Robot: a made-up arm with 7 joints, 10 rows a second.
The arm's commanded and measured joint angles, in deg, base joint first. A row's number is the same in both.
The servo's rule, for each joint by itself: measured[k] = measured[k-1] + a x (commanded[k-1-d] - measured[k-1]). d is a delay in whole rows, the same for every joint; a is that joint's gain. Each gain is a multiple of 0.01, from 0.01 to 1. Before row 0 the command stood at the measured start. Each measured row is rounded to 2 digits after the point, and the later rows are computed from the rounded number. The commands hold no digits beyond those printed.
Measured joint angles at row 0:
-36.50, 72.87, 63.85, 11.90, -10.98, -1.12, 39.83
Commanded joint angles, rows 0 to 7:
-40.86, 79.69, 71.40, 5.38, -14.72, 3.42, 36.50
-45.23, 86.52, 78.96, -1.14, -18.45, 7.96, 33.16
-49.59, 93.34, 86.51, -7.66, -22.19, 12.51, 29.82
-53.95, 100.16, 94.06, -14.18, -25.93, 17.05, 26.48
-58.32, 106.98, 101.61, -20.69, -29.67, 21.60, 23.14
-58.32, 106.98, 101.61, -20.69, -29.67, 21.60, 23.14
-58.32, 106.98, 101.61, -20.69, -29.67, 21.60, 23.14
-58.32, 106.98, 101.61, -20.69, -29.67, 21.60, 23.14
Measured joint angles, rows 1 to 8:
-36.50, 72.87, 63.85, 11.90, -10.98, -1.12, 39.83
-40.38, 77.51, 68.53, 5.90, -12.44, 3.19, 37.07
-44.70, 83.64, 75.00, -0.58, -14.78, 7.72, 33.82
-49.05, 90.24, 82.14, -7.09, -17.67, 12.27, 30.50
-53.41, 96.99, 89.53, -13.61, -20.89, 16.81, 27.16
-57.78, 103.78, 97.02, -20.12, -24.31, 21.36, 23.82
-58.26, 105.96, 99.87, -20.64, -26.40, 21.59, 23.26
-58.31, 106.65, 100.95, -20.69, -27.68, 21.60, 23.16
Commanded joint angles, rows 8 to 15:
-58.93, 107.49, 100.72, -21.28, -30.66, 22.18, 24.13
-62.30, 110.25, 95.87, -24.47, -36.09, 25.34, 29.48
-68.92, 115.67, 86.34, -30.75, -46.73, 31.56, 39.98
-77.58, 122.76, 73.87, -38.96, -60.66, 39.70, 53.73
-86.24, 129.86, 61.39, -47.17, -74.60, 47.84, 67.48
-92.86, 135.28, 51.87, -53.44, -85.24, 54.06, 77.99
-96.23, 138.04, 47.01, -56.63, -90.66, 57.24, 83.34
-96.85, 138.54, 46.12, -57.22, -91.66, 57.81, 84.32
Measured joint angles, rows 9 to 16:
-58.32, 106.87, 101.36, -20.69, -28.46, 21.60, 23.14
-58.86, 107.29, 100.96, -21.23, -29.32, 22.15, 23.96
-61.92, 109.30, 97.80, -24.21, -31.96, 25.18, 28.54
-68.15, 113.63, 90.69, -30.23, -37.72, 31.24, 38.04
-76.54, 119.84, 80.26, -38.26, -46.67, 39.28, 51.06
-85.17, 126.65, 68.56, -46.46, -57.56, 47.41, 64.69
-92.01, 132.52, 58.21, -52.88, -68.36, 53.73, 75.73
-95.77, 136.27, 51.27, -56.33, -77.06, 57.06, 82.05

